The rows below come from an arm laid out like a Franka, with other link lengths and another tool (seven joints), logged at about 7 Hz.
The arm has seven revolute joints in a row. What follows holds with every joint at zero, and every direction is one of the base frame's. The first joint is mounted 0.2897 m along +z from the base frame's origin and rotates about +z. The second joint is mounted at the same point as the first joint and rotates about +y. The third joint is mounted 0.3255 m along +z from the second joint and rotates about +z. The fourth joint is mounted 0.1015 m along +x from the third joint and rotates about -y. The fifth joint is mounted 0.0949 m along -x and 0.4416 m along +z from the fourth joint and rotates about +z. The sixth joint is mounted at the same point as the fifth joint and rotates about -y. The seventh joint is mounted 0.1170 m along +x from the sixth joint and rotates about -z. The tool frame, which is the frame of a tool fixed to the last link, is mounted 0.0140 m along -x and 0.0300 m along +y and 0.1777 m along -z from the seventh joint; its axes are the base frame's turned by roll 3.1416, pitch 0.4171 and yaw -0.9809 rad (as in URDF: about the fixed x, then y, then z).
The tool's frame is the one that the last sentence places.
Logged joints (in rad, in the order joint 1, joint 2, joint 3, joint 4, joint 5, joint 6, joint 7), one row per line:
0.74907, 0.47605, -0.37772, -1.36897, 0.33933, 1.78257, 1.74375
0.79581, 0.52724, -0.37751, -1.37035, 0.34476, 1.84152, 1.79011
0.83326, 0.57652, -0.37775, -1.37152, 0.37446, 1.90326, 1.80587
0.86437, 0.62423, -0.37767, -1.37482, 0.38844, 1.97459, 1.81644
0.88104, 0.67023, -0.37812, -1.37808, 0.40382, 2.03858, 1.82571
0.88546, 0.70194, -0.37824, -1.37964, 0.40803, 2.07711, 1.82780
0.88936, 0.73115, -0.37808, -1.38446, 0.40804, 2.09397, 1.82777
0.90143, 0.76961, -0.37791, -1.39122, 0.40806, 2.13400, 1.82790
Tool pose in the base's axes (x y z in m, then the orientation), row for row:
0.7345, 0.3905, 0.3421, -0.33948, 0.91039, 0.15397, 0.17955
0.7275, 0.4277, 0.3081, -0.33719, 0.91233, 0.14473, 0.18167
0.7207, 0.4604, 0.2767, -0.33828, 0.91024, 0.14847, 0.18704
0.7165, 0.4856, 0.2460, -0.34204, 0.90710, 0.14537, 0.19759
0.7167, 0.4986, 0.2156, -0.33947, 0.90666, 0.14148, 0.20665
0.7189, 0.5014, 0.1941, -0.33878, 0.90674, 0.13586, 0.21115
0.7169, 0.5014, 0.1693, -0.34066, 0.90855, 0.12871, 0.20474
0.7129, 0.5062, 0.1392, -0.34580, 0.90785, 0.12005, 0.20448
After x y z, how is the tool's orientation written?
As a quaternion, x y z w.
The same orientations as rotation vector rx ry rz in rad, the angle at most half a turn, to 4 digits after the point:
-0.9595, 2.5732, 0.4352
-0.9520, 2.5757, 0.4086
-0.9523, 2.5623, 0.4179
-0.9574, 2.5390, 0.4069
-0.9456, 2.5254, 0.3941
-0.9414, 2.5196, 0.3775
-0.9499, 2.5333, 0.3589
-0.9643, 2.5317, 0.3348

